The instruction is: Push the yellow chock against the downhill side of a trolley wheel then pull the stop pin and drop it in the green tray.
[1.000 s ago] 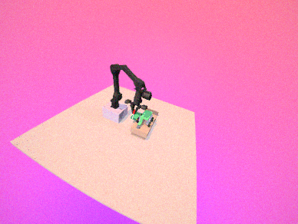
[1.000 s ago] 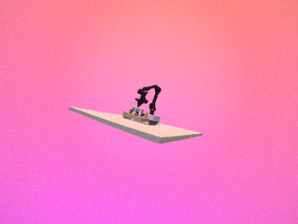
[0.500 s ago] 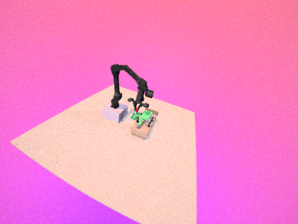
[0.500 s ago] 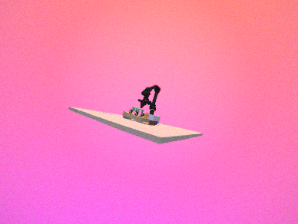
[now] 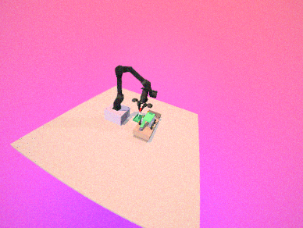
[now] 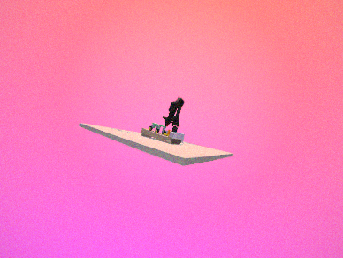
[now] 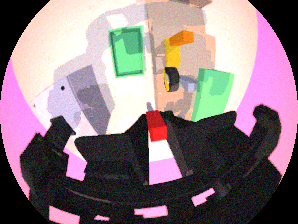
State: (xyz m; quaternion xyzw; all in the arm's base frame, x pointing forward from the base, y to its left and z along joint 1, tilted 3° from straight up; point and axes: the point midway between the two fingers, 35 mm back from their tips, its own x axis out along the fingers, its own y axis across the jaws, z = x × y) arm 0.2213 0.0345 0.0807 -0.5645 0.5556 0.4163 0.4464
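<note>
The yellow chock is 7 cm below my gripper tip, 6 cm to the left of it and 6 cm ahead of it. The rest, counted from my gripper tip: trolley (10 cm ahead, 4 cm below, 3 cm to the right); red-headed stop pin (right at my gripper tip).
</note>
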